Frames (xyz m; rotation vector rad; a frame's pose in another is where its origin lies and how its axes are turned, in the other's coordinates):
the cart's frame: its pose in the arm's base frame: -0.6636 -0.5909 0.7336 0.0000 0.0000 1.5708
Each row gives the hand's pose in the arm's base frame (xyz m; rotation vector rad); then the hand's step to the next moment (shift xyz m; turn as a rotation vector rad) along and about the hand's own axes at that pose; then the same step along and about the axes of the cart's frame.
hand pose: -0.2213 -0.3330 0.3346 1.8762 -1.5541 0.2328
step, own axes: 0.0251 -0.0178 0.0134 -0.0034 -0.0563 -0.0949
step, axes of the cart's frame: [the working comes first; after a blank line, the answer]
step, axes of the arm's base frame: 0.0195 -0.0271 -0.0035 0.0773 0.0625 0.0480

-0.0271 -0.0195 -0.0035 0.0625 -0.0773 0.0480
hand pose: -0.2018 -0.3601 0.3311 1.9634 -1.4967 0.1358
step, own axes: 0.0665 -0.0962 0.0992 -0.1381 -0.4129 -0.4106
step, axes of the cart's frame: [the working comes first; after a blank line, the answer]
step, axes of the arm's base frame: 0.0789 -0.0970 -0.0888 0.4434 0.3942 0.0784

-0.0970 -0.0789 -0.0888 0.3942 -0.4434 0.0784
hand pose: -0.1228 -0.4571 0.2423 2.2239 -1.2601 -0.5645
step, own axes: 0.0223 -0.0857 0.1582 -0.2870 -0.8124 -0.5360
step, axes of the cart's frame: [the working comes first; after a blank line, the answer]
step, axes of the arm's base frame: -0.0253 -0.0189 -0.1785 0.7066 0.7261 -0.0561

-0.0189 0.0253 -0.1785 0.7261 -0.7066 -0.0561
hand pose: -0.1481 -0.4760 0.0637 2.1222 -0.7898 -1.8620
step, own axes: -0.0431 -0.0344 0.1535 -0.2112 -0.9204 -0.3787
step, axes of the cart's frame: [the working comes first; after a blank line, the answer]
step, axes of the arm's base frame: -0.1420 0.0798 -0.0077 0.5865 0.8064 -0.2020

0.0798 0.1420 -0.0077 0.8064 -0.5865 -0.2020
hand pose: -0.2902 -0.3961 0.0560 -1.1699 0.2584 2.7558
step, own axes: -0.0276 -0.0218 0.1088 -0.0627 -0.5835 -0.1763
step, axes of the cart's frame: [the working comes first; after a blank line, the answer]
step, axes of the arm's base frame: -0.0529 0.0425 0.0920 0.2782 0.5288 -0.1359

0.0425 0.0529 0.0920 0.5288 -0.2782 -0.1359
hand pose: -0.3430 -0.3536 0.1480 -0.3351 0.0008 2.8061
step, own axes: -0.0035 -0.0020 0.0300 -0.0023 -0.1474 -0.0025
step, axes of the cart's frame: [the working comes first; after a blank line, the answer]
step, axes of the arm's base frame: -0.0030 0.0019 0.0301 0.0481 0.1393 0.0034

0.0019 0.0030 0.0301 0.1393 -0.0481 0.0034
